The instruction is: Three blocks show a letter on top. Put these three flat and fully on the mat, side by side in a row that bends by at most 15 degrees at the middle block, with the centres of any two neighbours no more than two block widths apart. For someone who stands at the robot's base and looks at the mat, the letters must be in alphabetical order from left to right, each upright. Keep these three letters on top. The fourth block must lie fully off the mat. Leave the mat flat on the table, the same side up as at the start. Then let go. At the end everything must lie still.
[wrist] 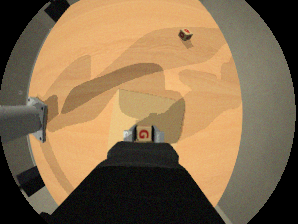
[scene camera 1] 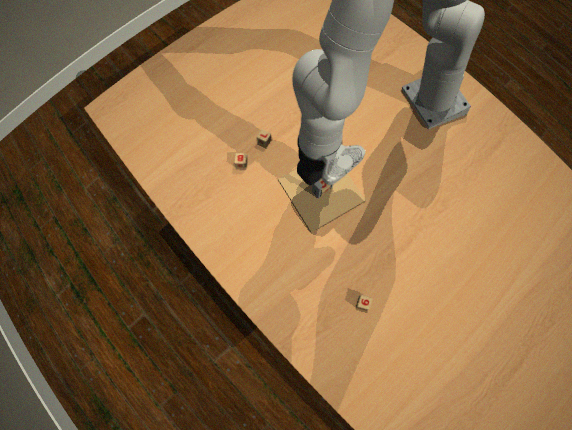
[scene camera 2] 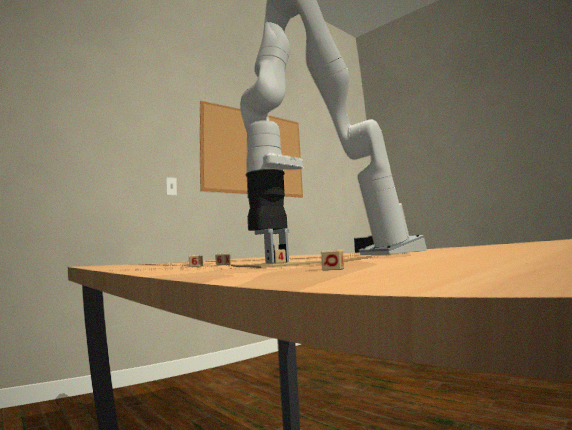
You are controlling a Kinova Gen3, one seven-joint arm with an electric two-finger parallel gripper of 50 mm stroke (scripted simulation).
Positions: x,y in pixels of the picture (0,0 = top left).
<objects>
my gripper: wrist; scene camera 1 322,189; scene camera 2
same spot on my gripper: (wrist: 129,135) = (scene camera 2: 285,228)
</objects>
